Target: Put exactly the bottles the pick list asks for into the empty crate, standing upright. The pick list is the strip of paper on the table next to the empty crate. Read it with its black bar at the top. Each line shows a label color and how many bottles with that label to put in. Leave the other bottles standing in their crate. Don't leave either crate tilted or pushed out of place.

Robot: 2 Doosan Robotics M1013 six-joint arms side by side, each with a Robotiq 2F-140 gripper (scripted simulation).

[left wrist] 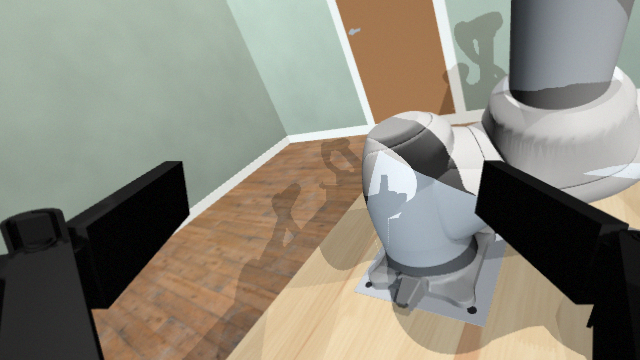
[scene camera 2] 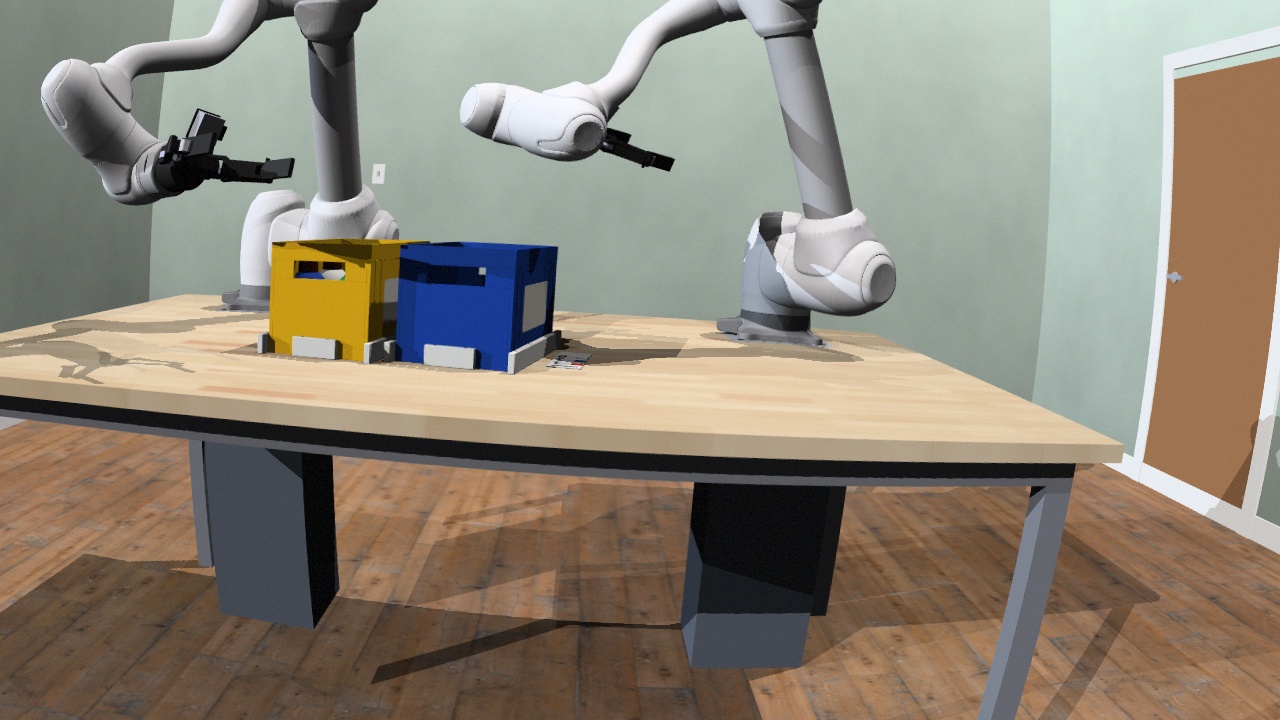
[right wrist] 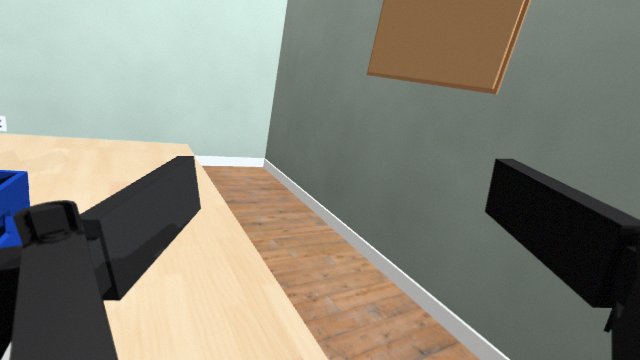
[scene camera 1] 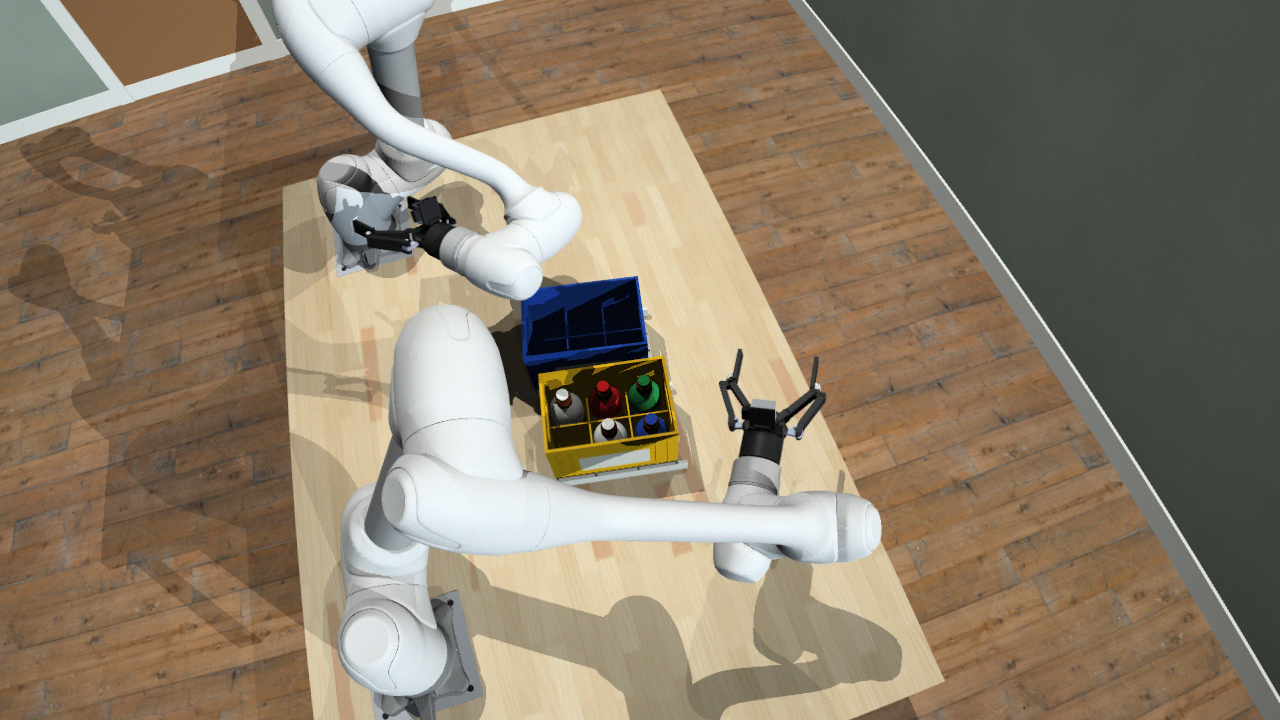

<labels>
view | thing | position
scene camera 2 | my left gripper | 648,152
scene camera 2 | my right gripper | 253,155
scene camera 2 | blue crate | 513,305
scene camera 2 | yellow crate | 363,308
</labels>
